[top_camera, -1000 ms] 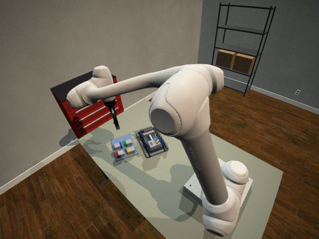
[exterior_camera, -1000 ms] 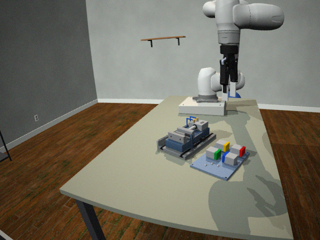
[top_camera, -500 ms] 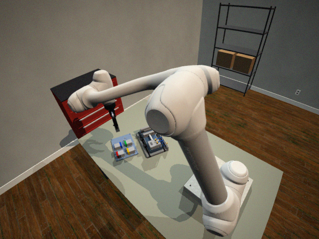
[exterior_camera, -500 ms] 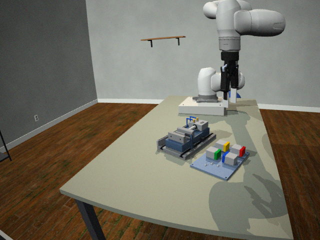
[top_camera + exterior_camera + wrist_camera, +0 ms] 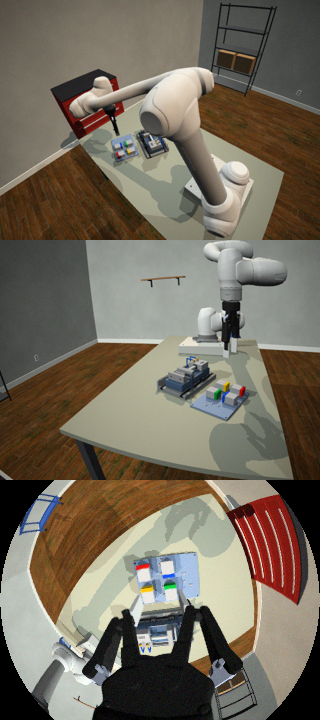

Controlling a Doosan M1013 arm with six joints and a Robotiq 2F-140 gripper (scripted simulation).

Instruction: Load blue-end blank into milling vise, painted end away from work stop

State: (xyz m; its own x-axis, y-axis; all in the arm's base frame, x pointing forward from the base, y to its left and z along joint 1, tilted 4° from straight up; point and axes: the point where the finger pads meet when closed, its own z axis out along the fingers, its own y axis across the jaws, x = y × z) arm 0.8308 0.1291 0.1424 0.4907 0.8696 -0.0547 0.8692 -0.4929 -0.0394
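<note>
Right now the blue-ended blank is 230 mm below my hand, 40 mm ahead of it and 10 mm to the left of it. The rest, counted from my hand: green-ended blank: 230 mm below, 70 mm to the right, 10 mm behind; yellow-ended blank: 230 mm below, 80 mm behind, 20 mm to the right; red-ended blank: 230 mm below, 60 mm to the left, 40 mm behind.
</note>
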